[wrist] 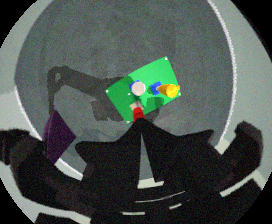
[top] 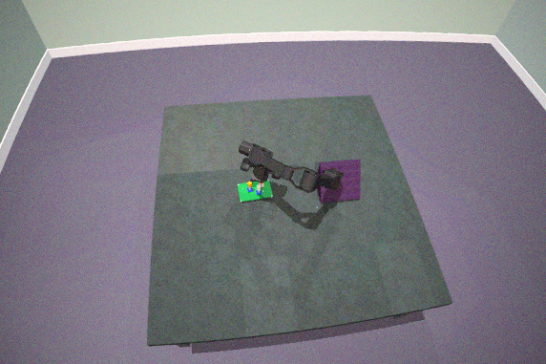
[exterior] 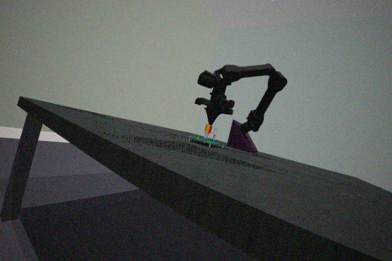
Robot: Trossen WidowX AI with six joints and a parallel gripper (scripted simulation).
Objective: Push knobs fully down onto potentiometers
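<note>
Right now the red knob is 20 mm below my gripper tip. The rest, counted from my gripper tip: orange knob 60 mm ahead, 20 mm to the left, 20 mm below.
</note>
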